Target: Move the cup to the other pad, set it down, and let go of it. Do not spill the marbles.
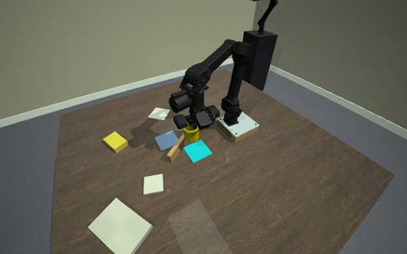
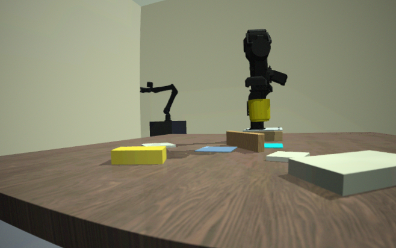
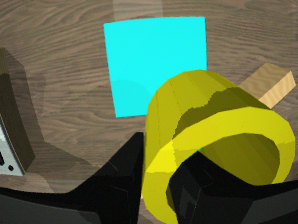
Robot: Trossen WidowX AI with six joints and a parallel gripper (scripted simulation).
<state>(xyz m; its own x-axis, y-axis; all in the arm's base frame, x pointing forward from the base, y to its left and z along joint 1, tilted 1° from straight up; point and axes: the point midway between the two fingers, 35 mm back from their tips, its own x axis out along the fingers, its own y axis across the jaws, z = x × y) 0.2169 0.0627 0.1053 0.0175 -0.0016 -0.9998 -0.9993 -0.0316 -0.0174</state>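
The cyan pad lies 10 mm ahead of my gripper tip, 20 mm to the left of it and 120 mm below it. Also, from my gripper tip: green marble (30 mm ahead, 20 mm to the right, 20 mm below); red marble (20 mm ahead, 20 mm to the right, 20 mm below); yellow cup (20 mm ahead).
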